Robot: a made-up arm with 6 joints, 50 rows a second.
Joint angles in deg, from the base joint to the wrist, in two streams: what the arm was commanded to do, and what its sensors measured. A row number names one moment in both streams.
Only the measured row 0 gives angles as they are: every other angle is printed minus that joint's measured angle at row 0.
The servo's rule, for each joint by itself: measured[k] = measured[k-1] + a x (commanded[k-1-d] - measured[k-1]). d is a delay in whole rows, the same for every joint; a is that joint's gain. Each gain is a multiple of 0.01, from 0.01 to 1. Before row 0 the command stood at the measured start. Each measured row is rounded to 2 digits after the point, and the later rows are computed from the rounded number. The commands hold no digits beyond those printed.
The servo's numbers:
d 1
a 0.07 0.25 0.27 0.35 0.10 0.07
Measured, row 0:
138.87 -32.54 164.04 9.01 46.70 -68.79
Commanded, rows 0 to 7:
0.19 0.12 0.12 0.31 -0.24 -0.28
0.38 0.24 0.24 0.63 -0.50 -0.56
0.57 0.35 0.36 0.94 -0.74 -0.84
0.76 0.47 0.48 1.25 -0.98 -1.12
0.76 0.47 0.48 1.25 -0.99 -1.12
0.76 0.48 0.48 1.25 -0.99 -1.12
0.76 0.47 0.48 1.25 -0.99 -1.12
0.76 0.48 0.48 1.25 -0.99 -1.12
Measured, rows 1 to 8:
0.00 0.00 0.00 0.00 0.00 0.00
0.01 0.03 0.03 0.11 -0.02 -0.02
0.04 0.08 0.09 0.29 -0.07 -0.06
0.08 0.15 0.16 0.52 -0.14 -0.11
0.13 0.23 0.25 0.78 -0.22 -0.18
0.17 0.29 0.31 0.94 -0.30 -0.25
0.21 0.34 0.36 1.05 -0.37 -0.31
0.25 0.37 0.39 1.12 -0.43 -0.37

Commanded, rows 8 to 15:
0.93 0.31 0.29 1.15 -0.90 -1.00
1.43 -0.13 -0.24 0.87 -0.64 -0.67
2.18 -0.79 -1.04 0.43 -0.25 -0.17
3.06 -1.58 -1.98 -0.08 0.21 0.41
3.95 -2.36 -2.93 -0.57 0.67 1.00
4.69 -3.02 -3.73 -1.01 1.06 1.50
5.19 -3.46 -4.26 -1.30 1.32 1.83
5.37 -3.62 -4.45 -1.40 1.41 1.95
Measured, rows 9 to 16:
0.29 0.40 0.41 1.17 -0.49 -0.42
0.33 0.38 0.38 1.16 -0.53 -0.46
0.41 0.25 0.21 1.06 -0.54 -0.47
0.53 -0.01 -0.13 0.84 -0.51 -0.45
0.71 -0.40 -0.63 0.52 -0.44 -0.39
0.94 -0.89 -1.25 0.14 -0.33 -0.29
1.20 -1.42 -1.92 -0.26 -0.19 -0.16
1.48 -1.93 -2.55 -0.62 -0.04 -0.02

